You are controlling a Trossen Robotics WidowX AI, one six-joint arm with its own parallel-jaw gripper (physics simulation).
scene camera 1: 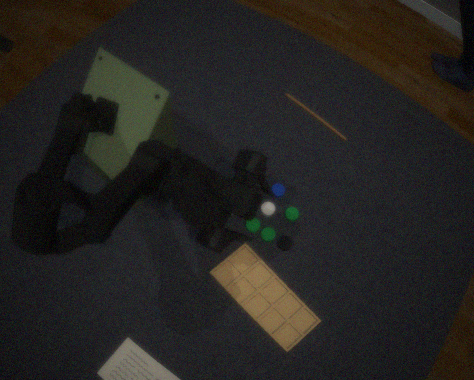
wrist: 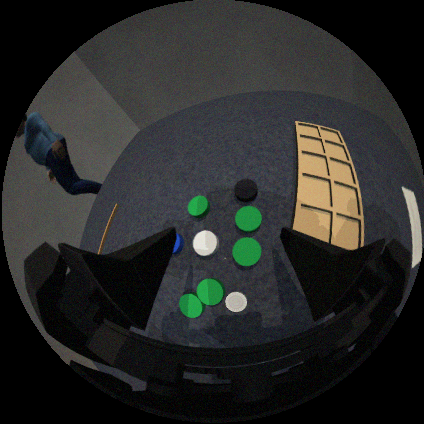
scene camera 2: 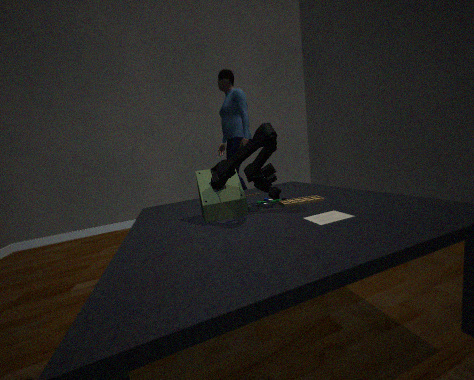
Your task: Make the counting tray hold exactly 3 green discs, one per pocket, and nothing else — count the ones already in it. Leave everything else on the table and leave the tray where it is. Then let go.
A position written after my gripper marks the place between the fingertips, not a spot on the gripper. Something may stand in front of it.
My gripper [scene camera 1: 262, 217] is open, holding nothing. Also in view: a tan counting tray [scene camera 1: 243, 275].
The tan counting tray shows as well in the wrist view [wrist: 327, 205]. My gripper also shows in the wrist view [wrist: 229, 232].
